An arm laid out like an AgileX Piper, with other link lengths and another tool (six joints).
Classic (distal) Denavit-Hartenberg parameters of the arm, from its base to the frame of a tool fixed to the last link. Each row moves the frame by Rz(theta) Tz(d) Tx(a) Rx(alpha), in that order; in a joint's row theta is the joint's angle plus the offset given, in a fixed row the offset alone. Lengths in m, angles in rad.
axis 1: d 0.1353  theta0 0  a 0  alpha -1.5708
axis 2: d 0  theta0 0.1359  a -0.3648  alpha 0
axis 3: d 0  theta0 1.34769  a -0.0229  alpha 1.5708
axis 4: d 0.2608  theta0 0  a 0  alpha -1.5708
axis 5: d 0  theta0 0  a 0  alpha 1.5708
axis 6: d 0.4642  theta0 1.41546  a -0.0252  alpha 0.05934
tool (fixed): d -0.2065  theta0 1.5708  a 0  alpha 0
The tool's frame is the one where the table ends.
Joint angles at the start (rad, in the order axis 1, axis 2, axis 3, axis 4, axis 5, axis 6): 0.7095, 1.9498, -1.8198, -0.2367, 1.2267, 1.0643
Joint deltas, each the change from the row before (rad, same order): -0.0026, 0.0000, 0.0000, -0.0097, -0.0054, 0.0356; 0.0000, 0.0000, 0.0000, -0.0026, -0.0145, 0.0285; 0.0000, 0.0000, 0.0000, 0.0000, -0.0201, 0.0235; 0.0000, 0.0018, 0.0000, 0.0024, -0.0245, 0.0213; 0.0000, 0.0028, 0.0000, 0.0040, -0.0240, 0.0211; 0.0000, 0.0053, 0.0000, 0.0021, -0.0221, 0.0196; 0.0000, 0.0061, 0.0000, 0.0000, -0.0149, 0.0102; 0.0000, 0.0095, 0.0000, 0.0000, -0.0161, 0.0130; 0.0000, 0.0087, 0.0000, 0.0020, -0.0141, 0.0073; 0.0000, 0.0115, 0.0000, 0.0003, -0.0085, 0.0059; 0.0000, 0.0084, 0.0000, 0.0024, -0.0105, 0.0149
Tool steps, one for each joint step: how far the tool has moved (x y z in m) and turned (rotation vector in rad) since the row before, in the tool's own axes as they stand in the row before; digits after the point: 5 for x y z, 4 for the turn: 0.00271, 0.00176, -0.00010, 0.0000, 0.0108, 0.0348; 0.00201, -0.00234, 0.00000, 0.0121, 0.0103, 0.0269; 0.00234, -0.00401, 0.00010, 0.0181, 0.0111, 0.0225; 0.00220, -0.00536, 0.00113, 0.0218, 0.0101, 0.0206; 0.00155, -0.00546, 0.00172, 0.0215, 0.0076, 0.0209; 0.00127, -0.00478, 0.00299, 0.0170, 0.0063, 0.0184; 0.00080, -0.00298, 0.00331, 0.0087, 0.0038, 0.0084; 0.00034, -0.00302, 0.00513, 0.0072, 0.0024, 0.0106; -0.00015, -0.00282, 0.00477, 0.0066, 0.0002, 0.0060; -0.00089, -0.00112, 0.00616, -0.0014, -0.0026, 0.0038; -0.00089, -0.00186, 0.00463, 0.0043, -0.0017, 0.0141
